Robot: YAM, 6 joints.
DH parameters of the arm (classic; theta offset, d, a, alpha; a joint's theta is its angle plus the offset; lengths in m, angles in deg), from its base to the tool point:
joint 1: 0 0.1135 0.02 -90
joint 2: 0 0 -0.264 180
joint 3: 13.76 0 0.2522 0
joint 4: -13.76 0 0.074 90
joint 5: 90 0 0 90
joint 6: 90 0.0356 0 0
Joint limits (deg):
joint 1: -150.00..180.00
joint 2: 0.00..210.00
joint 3: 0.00..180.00
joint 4: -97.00..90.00
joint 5: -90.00..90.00
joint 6: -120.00..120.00
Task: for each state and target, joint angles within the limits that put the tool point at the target. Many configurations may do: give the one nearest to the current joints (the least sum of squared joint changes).
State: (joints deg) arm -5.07 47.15 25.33 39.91 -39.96 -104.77
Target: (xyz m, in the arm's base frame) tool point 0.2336 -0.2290 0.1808
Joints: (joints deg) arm -47.72 93.50 39.03 36.76 -31.84 -104.77
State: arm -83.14 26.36 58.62 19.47 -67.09 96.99
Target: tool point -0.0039 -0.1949 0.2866
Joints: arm -100.57 50.40 31.87 12.54 -63.76 96.99
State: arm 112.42 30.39 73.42 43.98 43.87 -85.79
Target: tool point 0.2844 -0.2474 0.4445
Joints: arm 135.17 4.36 93.96 49.07 44.66 -85.79
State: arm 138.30 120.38 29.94 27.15 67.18 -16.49
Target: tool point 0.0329 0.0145 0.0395
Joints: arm 135.90 149.44 0.00 -8.85 69.33 -16.49
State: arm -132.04 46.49 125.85 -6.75 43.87 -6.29
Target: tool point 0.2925 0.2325 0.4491
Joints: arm -145.61 5.21 113.35 -20.22 48.43 -6.29
